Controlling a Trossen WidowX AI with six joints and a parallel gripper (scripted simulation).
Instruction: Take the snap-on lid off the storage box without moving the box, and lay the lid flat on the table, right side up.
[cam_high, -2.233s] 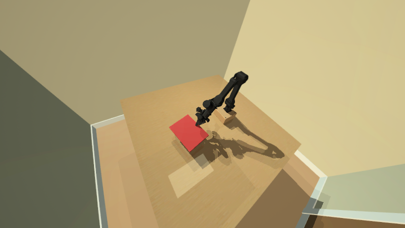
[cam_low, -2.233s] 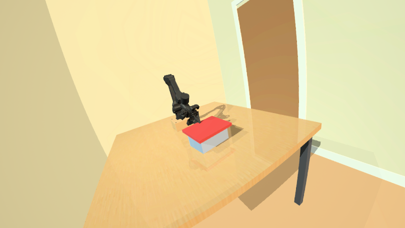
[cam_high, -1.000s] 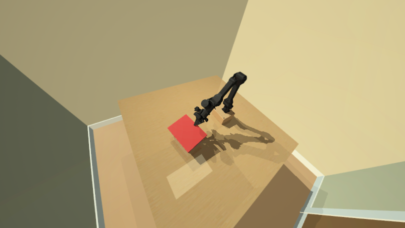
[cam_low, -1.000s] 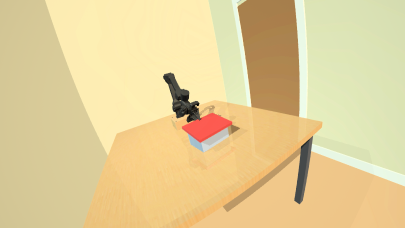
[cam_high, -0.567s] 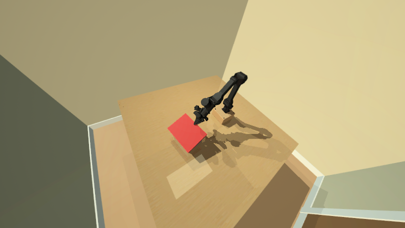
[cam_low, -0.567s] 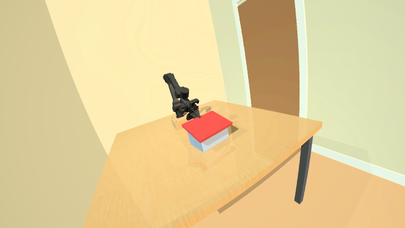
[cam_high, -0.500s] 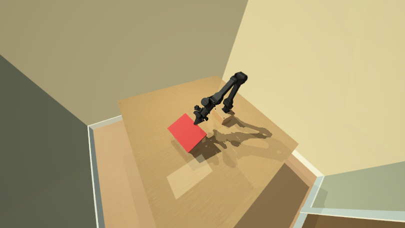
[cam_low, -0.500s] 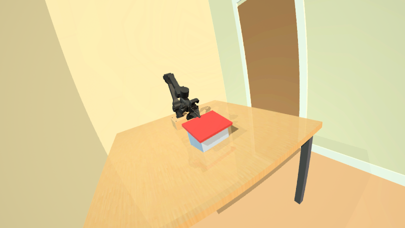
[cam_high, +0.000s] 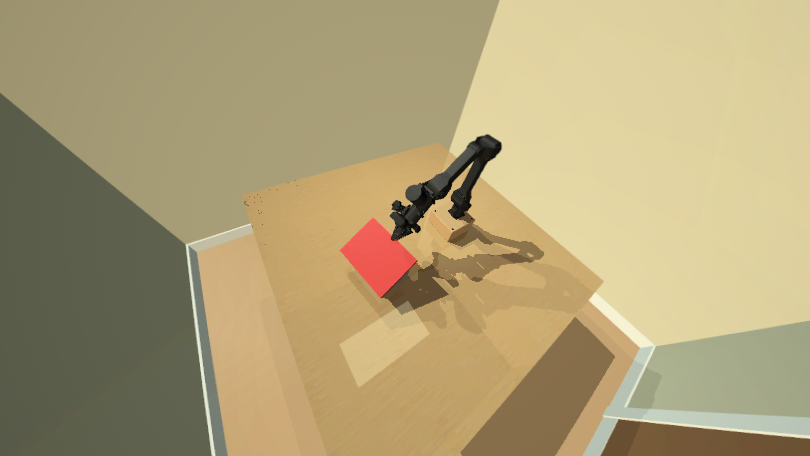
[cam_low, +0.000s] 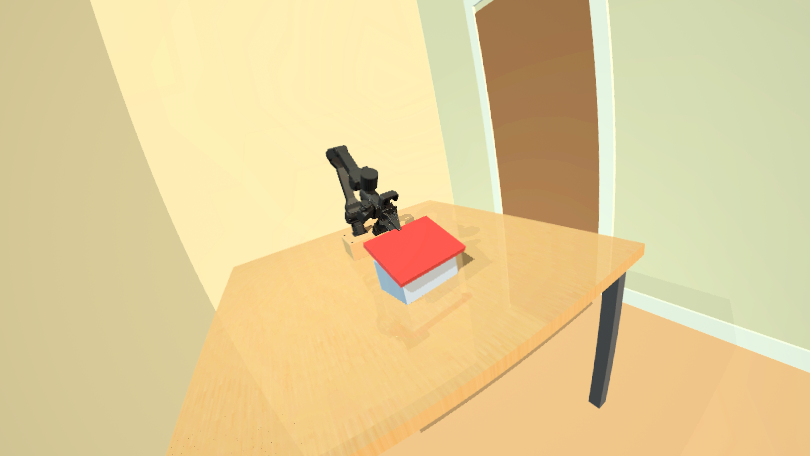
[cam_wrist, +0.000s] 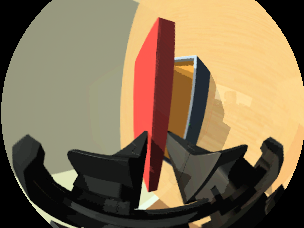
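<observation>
Right now my gripper tip is 70 mm short of the red lid, 20 mm to the right of it and 30 mm above it. From my gripper tip the other things lie so: grey storage box: 60 mm ahead, 10 mm to the left, 110 mm below.
</observation>
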